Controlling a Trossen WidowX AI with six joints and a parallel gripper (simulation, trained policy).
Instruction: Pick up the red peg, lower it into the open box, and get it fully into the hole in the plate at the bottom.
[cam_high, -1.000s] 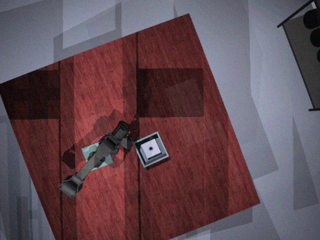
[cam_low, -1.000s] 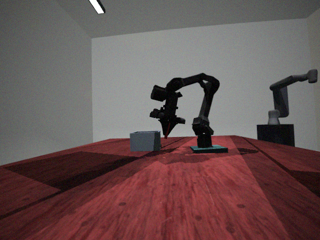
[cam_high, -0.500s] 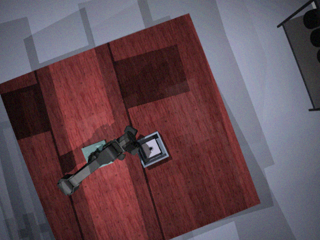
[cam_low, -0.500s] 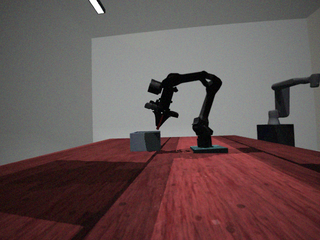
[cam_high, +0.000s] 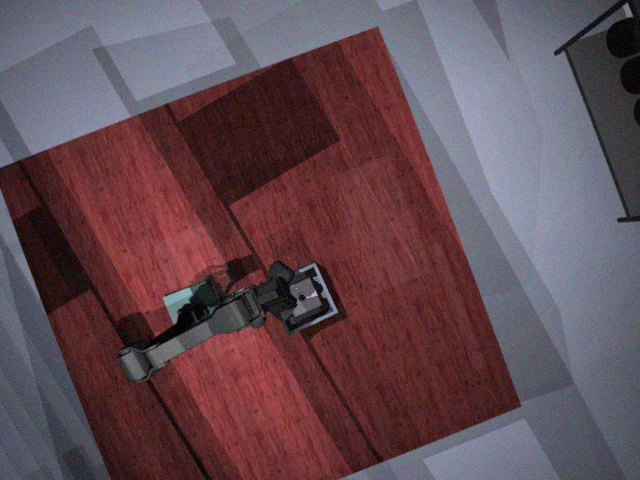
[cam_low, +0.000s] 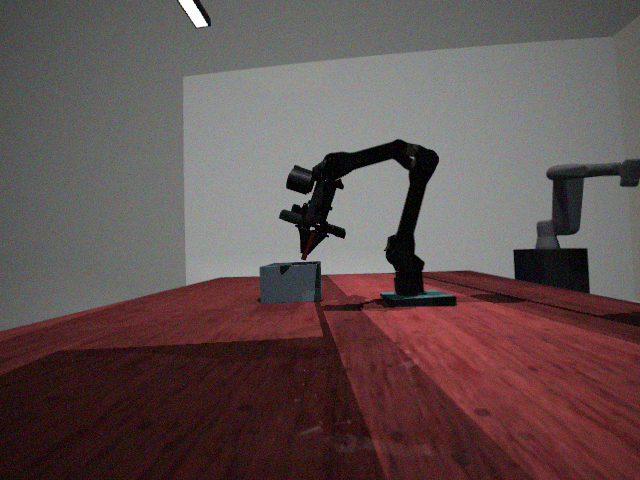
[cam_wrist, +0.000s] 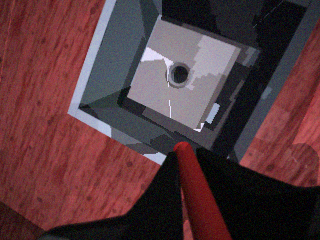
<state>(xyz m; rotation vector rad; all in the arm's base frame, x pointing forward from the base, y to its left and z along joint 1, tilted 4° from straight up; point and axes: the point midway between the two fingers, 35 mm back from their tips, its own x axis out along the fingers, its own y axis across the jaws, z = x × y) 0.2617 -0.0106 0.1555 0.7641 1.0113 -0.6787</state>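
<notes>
My gripper tip is 8 cm above the plate, 5 cm to the left of it and 4 cm short of it. From my gripper tip the other things lie so: grey box: 10 cm below, 5 cm to the right, 4 cm ahead; red peg: 2 cm above, 1 cm to the left, 1 cm behind.
</notes>
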